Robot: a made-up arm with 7 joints. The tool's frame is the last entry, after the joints.
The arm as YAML. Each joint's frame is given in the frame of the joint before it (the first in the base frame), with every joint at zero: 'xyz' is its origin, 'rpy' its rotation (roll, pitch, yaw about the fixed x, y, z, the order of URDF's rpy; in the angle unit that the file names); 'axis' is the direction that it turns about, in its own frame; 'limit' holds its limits. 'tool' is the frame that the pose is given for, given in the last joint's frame.
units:
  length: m
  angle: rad
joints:
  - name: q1
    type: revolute
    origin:
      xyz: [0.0, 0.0, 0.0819]
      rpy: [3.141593, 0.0, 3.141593]
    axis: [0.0, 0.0, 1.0]
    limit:
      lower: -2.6
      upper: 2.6
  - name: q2
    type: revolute
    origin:
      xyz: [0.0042, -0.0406, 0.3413]
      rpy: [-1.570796, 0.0, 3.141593]
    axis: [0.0, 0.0, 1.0]
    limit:
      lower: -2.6
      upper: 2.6
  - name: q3
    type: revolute
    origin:
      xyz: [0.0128, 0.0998, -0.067]
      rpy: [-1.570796, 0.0, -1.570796]
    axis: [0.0, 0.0, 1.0]
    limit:
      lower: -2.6
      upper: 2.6
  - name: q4
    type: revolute
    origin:
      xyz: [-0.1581, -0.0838, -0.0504]
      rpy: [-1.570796, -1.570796, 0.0]
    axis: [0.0, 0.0, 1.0]
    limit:
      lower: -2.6
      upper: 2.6
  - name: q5
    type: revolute
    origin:
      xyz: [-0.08, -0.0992, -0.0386]
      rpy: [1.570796, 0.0, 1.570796]
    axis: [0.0, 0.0, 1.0]
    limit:
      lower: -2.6
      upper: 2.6
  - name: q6
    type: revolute
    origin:
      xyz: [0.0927, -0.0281, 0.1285]
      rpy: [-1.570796, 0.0, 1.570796]
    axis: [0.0, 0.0, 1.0]
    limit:
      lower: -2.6
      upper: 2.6
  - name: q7
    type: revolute
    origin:
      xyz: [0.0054, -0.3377, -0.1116]
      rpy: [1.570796, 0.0, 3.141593]
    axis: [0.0, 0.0, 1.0]
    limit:
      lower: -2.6
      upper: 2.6
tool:
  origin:
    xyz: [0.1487, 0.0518, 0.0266]
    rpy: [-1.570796, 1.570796, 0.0]
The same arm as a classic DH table. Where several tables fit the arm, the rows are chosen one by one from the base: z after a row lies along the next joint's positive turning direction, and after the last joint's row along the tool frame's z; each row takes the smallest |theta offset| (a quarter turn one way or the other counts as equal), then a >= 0, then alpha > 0; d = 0 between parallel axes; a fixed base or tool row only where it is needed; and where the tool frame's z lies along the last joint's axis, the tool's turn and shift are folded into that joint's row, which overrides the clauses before.
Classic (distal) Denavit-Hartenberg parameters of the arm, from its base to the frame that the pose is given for. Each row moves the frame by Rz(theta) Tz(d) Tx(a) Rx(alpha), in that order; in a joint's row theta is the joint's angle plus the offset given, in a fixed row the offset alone. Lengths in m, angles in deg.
base (fixed): d 0, theta offset 0, a 0, alpha 180
q1: d 0.2594, theta offset 0, a -0.0042, alpha -90
q2: d -0.0264, theta offset 90, a 0.0998, alpha 90
q3: d -0.0376, theta offset 0, a 0.1581, alpha 90
q4: d -0.1224, theta offset 0, a 0.0992, alpha -90
q5: d 0.0485, theta offset 90, a 0.0281, alpha 90
q6: d -0.2043, theta offset 0, a -0.0054, alpha 90
q7: d -0.3111, theta offset 0, a 0.1487, alpha -90
tool (fixed): d 0.0518, theta offset 90, a 0, alpha 0
Joint limits (deg, base to tool): -148.97..148.97 -148.97..148.97 -148.97..148.97 -148.97..148.97 -148.97..148.97 -148.97..148.97 -148.97..148.97

